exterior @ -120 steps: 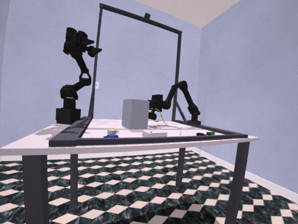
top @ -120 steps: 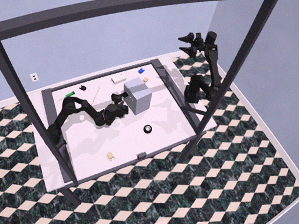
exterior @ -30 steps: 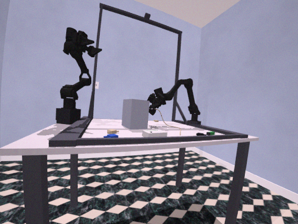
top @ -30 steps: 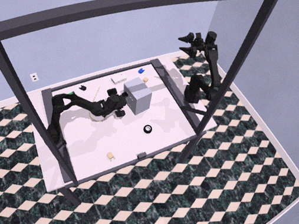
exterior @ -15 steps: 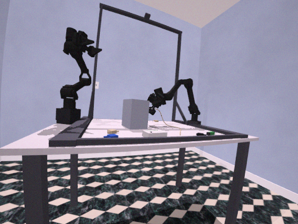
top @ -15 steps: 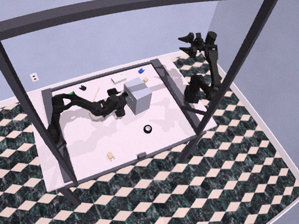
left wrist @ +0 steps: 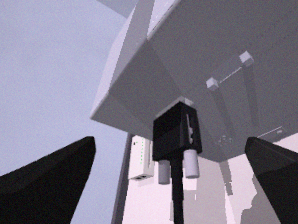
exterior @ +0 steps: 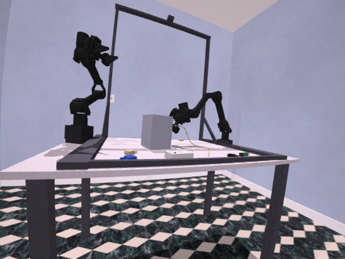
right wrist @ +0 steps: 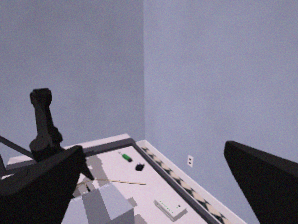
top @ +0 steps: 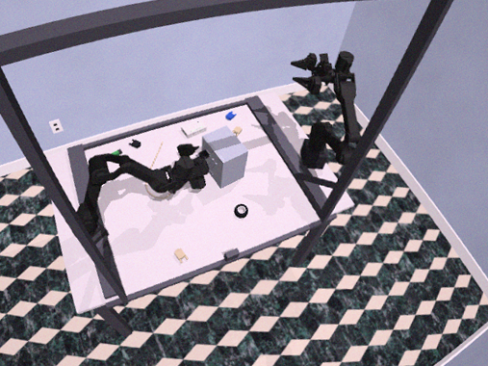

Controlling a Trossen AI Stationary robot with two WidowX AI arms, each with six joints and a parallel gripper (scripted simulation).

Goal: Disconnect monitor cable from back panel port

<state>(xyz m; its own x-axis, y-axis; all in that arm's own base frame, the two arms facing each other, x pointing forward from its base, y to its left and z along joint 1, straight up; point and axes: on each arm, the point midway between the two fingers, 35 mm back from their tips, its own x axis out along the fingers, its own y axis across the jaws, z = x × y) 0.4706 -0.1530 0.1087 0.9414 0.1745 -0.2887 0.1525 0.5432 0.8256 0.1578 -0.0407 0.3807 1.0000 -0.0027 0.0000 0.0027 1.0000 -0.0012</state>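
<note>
Now: the grey box 13 cm to the right of my left hand, 6 cm below it and 2 cm ahead of it.
</note>
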